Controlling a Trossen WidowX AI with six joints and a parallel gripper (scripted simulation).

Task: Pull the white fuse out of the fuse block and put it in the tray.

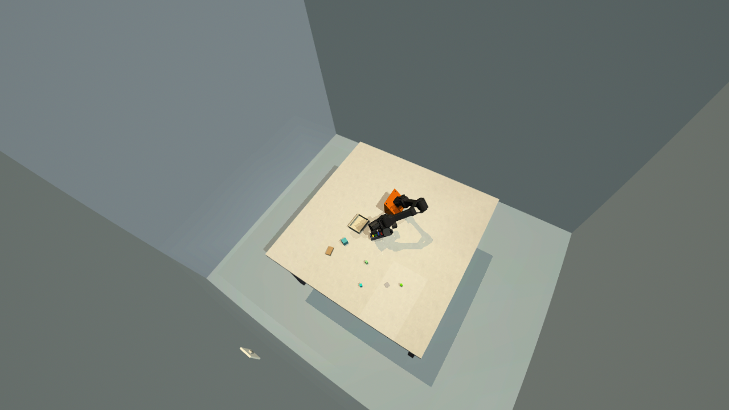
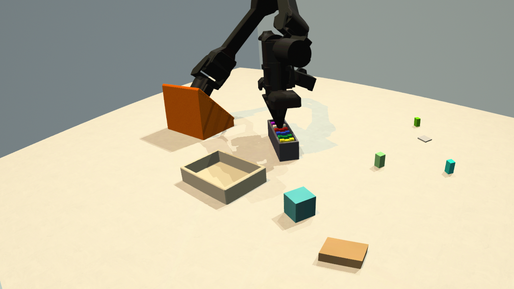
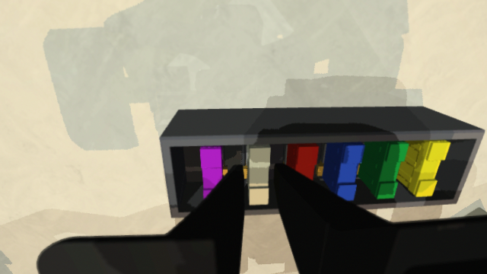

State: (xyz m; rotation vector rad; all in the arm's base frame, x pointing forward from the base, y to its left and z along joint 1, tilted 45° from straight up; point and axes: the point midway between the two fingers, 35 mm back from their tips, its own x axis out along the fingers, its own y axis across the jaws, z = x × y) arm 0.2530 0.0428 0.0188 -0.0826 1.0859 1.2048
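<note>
The white fuse lies 1 cm below my gripper tip. Round my gripper tip: blue fuse: 3 cm to the right, 3 cm ahead, 1 cm below; magenta fuse: 2 cm behind, 1 cm to the left, 1 cm below; red fuse: 2 cm ahead, 1 cm to the right, 1 cm below.
</note>
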